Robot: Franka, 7 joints.
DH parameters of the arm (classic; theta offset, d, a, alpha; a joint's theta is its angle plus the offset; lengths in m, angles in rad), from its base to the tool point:
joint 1: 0 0.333 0 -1.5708
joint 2: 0 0 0 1.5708
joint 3: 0 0.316 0.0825 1.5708
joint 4: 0 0 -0.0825 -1.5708
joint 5: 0 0.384 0 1.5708
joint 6: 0 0 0.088 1.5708
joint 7: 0 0.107 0 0
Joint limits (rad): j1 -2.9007..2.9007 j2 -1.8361..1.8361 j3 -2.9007..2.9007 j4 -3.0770..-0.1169 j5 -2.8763..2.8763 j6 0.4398..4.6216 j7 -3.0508..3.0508
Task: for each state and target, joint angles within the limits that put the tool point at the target. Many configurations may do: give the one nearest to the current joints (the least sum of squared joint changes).
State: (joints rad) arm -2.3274 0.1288 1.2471 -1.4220 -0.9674 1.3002 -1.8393
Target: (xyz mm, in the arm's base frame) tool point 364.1 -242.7 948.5
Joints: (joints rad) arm -2.0899 -0.2254 1.4156 -0.9913 -1.0515 1.5091 -1.8393
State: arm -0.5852 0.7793 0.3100 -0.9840 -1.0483 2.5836 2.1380
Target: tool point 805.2 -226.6 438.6
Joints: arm -0.4480 0.9953 0.3381 -0.7900 -1.0295 2.5970 2.1380
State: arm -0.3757 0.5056 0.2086 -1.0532 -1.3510 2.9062 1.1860
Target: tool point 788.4 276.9 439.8
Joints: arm 0.1480 1.0199 0.3405 -0.7611 -1.2734 2.7249 1.1860
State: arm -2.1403 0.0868 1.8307 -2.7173 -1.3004 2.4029 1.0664
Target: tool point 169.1 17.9 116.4
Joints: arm -1.9064 -0.1893 2.3016 -3.0770 -1.1250 2.2991 1.0664
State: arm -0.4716 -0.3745 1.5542 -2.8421 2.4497 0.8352 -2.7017
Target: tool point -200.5 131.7 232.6
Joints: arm 0.0044 -0.3334 2.0733 -3.0770 1.8358 0.6627 -2.7017
